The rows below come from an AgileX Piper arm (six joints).
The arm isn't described. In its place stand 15 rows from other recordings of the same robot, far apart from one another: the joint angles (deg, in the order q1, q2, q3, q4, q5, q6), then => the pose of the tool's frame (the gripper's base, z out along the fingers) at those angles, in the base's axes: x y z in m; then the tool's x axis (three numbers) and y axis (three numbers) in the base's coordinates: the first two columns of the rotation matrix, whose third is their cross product.
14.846 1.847 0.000 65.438 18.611 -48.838 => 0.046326 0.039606 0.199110 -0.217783 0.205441 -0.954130 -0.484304 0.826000 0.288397
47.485 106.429 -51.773 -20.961 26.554 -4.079 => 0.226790 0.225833 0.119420 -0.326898 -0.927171 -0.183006 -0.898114 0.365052 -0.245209
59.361 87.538 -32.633 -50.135 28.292 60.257 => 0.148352 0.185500 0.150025 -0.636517 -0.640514 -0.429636 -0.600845 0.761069 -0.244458
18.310 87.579 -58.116 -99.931 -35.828 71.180 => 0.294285 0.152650 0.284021 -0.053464 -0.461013 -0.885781 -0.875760 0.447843 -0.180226
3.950 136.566 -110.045 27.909 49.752 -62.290 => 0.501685 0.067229 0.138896 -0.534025 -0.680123 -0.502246 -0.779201 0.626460 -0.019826
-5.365 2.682 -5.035 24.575 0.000 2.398 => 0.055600 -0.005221 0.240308 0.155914 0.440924 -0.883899 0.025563 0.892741 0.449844
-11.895 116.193 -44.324 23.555 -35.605 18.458 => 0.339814 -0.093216 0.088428 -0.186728 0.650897 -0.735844 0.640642 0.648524 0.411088
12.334 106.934 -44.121 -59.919 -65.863 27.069 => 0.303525 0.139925 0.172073 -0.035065 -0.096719 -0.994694 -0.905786 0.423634 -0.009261
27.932 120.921 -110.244 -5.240 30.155 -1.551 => 0.447003 0.232270 0.289392 -0.466933 -0.367418 -0.804349 -0.487269 0.865950 -0.112692
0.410 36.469 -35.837 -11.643 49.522 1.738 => 0.108360 -0.013194 0.299810 -0.708530 -0.106316 -0.697626 0.029852 0.983186 -0.180152
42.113 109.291 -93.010 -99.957 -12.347 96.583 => 0.333184 0.327028 0.328585 -0.121459 -0.192654 -0.973721 -0.816756 0.576853 -0.012252
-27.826 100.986 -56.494 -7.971 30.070 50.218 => 0.290002 -0.160218 0.165417 -0.267794 0.915085 -0.301507 0.922180 0.334078 0.194874
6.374 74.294 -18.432 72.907 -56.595 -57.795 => 0.191897 -0.051626 0.199919 -0.414404 -0.014340 -0.909980 0.663374 0.679767 -0.312812
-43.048 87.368 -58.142 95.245 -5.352 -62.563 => 0.246784 -0.242083 0.286128 0.143387 0.602229 -0.785341 0.788914 0.409569 0.458112
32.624 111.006 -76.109 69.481 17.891 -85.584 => 0.352928 0.257002 0.215187 -0.268683 -0.505452 -0.819956 -0.826614 0.558000 -0.073108
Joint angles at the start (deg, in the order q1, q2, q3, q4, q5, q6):
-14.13, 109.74, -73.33, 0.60, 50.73, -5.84
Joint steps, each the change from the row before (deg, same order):
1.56, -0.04, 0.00, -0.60, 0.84, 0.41
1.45, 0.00, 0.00, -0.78, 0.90, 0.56
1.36, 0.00, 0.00, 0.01, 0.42, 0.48
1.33, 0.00, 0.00, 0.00, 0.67, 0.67
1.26, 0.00, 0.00, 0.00, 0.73, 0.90
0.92, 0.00, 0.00, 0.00, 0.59, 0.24
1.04, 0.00, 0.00, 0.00, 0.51, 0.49
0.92, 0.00, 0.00, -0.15, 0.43, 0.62
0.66, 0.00, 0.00, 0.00, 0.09, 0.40
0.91, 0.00, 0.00, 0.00, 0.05, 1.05
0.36, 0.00, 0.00, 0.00, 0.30, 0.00
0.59, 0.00, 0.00, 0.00, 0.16, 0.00
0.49, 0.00, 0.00, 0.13, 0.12, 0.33
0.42, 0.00, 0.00, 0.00, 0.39, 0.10
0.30, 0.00, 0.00, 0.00, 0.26, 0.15
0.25, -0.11, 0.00, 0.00, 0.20, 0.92
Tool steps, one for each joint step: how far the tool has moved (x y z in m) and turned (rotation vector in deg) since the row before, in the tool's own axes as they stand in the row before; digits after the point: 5 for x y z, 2 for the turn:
0.00058, 0.00939, -0.00021, 0.18, 0.83, -1.51
0.00072, 0.00841, -0.00003, 0.37, 0.93, -1.36
-0.00007, 0.00873, -0.00010, -0.18, 0.39, -0.87
0.00042, 0.00853, -0.00010, -0.17, 0.64, -0.65
0.00064, 0.00806, -0.00010, -0.14, 0.71, -0.36
0.00063, 0.00587, -0.00007, -0.09, 0.58, -0.68
0.00050, 0.00660, -0.00008, -0.08, 0.50, -0.55
0.00046, 0.00563, -0.00007, 0.06, 0.42, -0.38
0.00001, 0.00416, -0.00006, -0.03, 0.08, -0.26
-0.00005, 0.00574, -0.00008, -0.04, 0.04, 0.14
0.00045, 0.00227, -0.00003, -0.02, 0.30, -0.36
0.00023, 0.00371, -0.00005, -0.02, 0.15, -0.59
0.00017, 0.00325, -0.00004, -0.13, 0.11, -0.09
0.00062, 0.00263, -0.00003, -0.01, 0.39, -0.32
0.00041, 0.00188, -0.00002, -0.01, 0.26, -0.15
0.00040, 0.00155, -0.00071, 0.00, 0.09, 0.67

